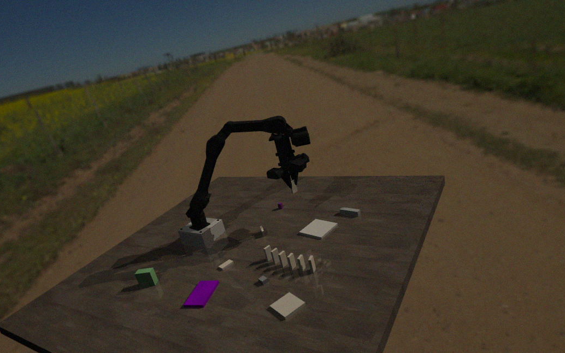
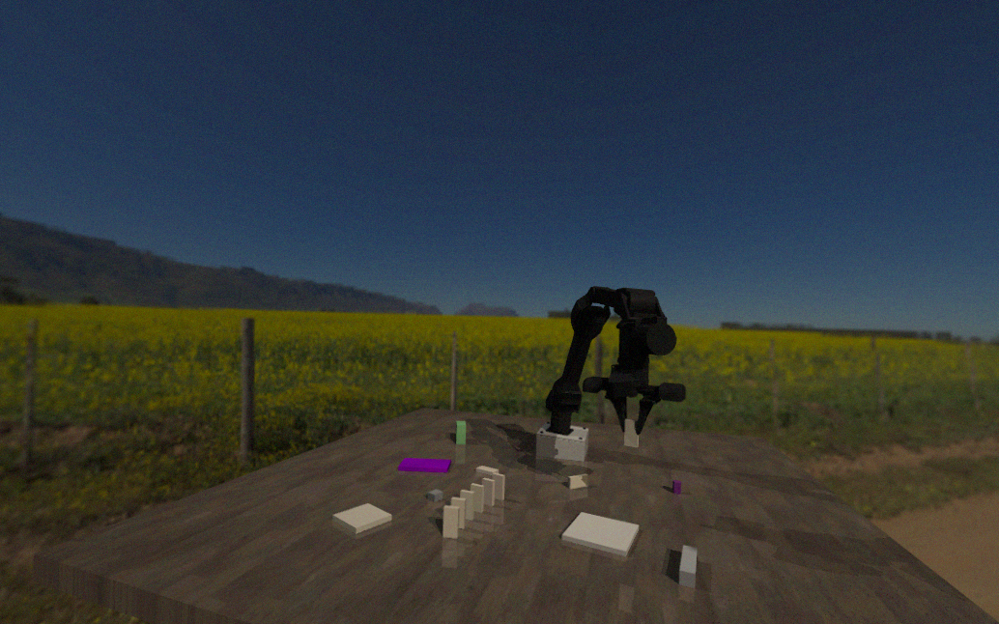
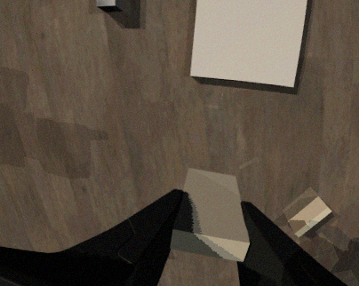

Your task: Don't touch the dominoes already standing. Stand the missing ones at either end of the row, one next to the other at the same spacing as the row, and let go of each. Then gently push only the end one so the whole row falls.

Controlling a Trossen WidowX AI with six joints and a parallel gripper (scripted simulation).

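The purple flat tile is 500 mm to the right of my gripper tip, 160 mm below it and 40 mm behind it. The rest, counted from my gripper tip: small purple cube (180 mm behind, 150 mm below, 80 mm to the left); white flat plate (160 mm below, 110 mm ahead, 30 mm to the right); small grey cube (370 mm to the right, 150 mm below, 120 mm ahead).
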